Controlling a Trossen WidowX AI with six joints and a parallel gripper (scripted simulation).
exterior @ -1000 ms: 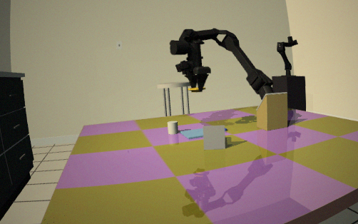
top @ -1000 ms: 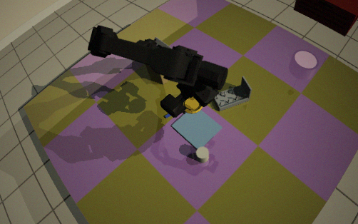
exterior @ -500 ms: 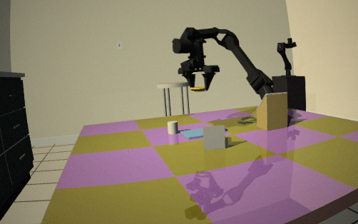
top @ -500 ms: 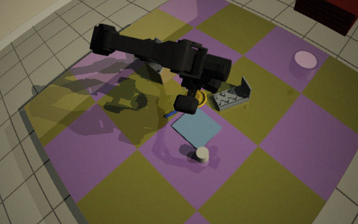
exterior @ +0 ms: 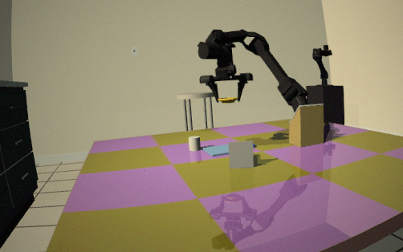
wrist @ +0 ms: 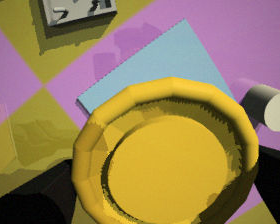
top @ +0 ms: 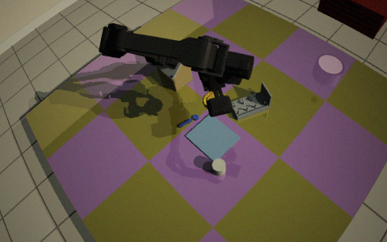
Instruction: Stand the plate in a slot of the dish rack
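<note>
Now: the grey dish rack 2 cm ahead of my gripper tip, 16 cm to the left of it and 16 cm below it. The rest, counted from my gripper tip: light blue mat: 1 cm ahead, 3 cm to the right, 18 cm below; yellow plate: 1 cm above; blue spoon: 10 cm behind, 4 cm to the right, 18 cm below.
</note>
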